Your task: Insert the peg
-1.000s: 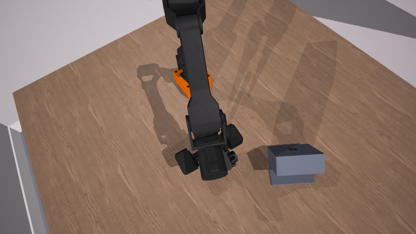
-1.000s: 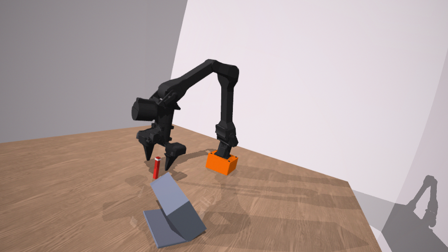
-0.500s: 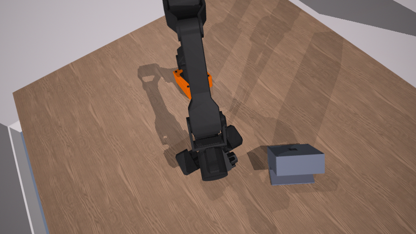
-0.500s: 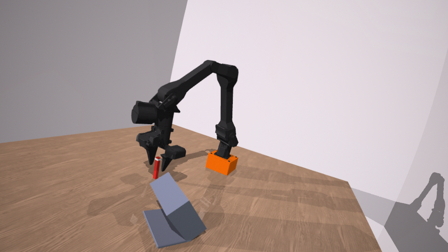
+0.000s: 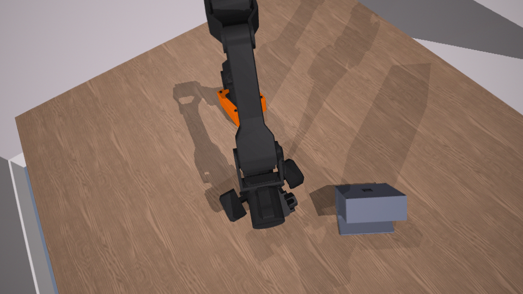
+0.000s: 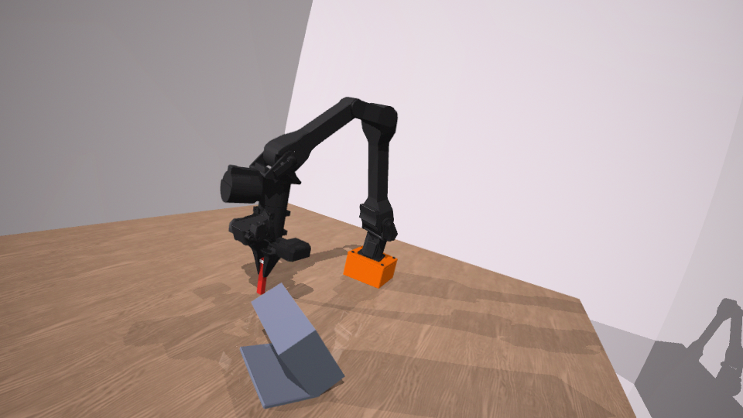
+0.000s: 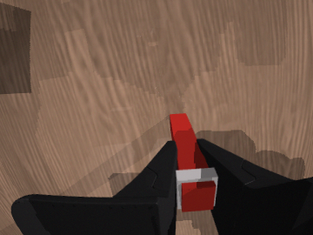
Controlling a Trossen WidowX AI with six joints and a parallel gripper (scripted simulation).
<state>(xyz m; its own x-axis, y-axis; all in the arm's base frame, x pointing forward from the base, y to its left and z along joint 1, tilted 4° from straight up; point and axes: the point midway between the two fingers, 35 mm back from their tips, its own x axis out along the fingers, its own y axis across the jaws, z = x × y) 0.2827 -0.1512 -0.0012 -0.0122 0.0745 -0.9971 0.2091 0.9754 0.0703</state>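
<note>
Now: gripper tip 170 mm short of the sloped panel, 180 mm to the right of it and 20 mm below it. The rest, counted from my gripper tip: flat grey foot plate 190 mm ahead, 160 mm to the left, 40 mm below; then red peg 20 mm above.
</note>
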